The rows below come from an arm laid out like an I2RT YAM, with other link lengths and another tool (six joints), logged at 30 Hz.
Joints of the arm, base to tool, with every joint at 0 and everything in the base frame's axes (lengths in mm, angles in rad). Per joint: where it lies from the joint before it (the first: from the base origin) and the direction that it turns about. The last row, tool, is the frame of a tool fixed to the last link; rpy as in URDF.
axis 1: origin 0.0 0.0 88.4 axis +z
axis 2: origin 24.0 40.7 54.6 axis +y
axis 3: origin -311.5 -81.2 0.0 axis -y
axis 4: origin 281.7 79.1 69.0 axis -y
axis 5: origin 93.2 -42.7 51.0 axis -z
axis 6: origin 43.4 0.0 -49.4 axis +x
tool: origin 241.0 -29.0 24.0 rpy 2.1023 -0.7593 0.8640
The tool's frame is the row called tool.
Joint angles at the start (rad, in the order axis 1, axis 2, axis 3, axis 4, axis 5, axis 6): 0.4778 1.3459 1.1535 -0.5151 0.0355 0.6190
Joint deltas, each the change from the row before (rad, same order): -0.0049 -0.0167 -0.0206 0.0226 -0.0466 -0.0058; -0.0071 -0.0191 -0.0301 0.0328 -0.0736 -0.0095; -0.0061 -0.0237 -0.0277 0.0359 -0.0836 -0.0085; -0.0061 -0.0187 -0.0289 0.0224 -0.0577 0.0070; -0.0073 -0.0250 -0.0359 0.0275 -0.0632 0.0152
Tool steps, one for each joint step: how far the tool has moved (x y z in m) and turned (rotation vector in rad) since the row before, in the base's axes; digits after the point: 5 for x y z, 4 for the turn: -0.00412 0.00984 0.00206 0.0312 -0.0049 0.0345; -0.00705 0.01579 0.00101 0.0446 -0.0023 0.0562; -0.00891 0.01873 0.00678 0.0540 -0.0099 0.0655; -0.00923 0.01021 -0.00044 0.0402 0.0077 0.0365; -0.01131 0.01017 0.00043 0.0492 0.0096 0.0359
